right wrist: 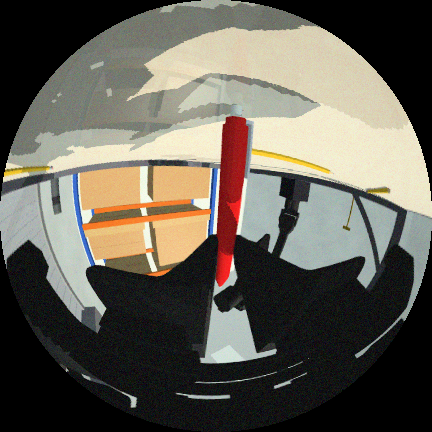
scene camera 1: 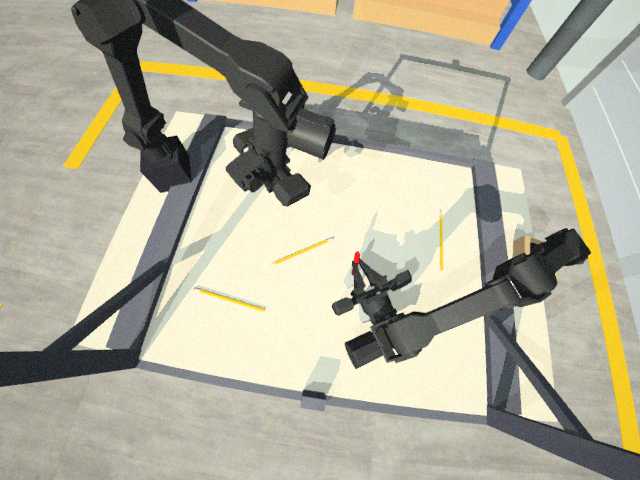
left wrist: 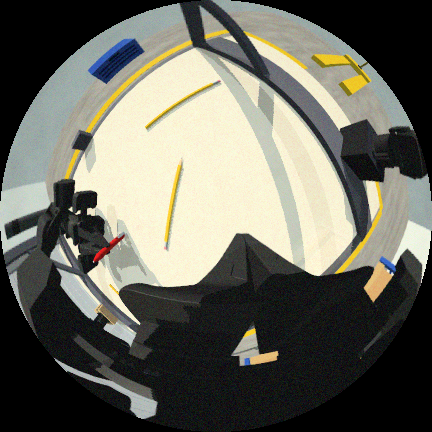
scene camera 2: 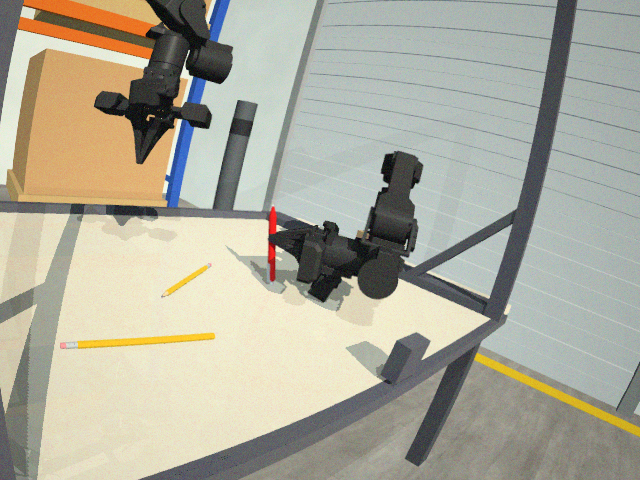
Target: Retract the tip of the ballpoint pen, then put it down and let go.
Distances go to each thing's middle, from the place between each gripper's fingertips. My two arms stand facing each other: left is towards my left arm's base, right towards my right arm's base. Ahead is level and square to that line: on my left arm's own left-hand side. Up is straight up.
I see the red ballpoint pen (right wrist: pixel 236 140) 8 cm behind my left hand, 23 cm to the right of it and 10 cm below it. From my left hand the other things lie so: small grey block (scene camera 2: pixel 407 353) 40 cm behind, 20 cm to the right, 13 cm below.
My right gripper is now 10 mm above the red ballpoint pen. From my right hand the other things lie so: small grey block 320 mm behind, 20 mm to the left, 50 mm below.
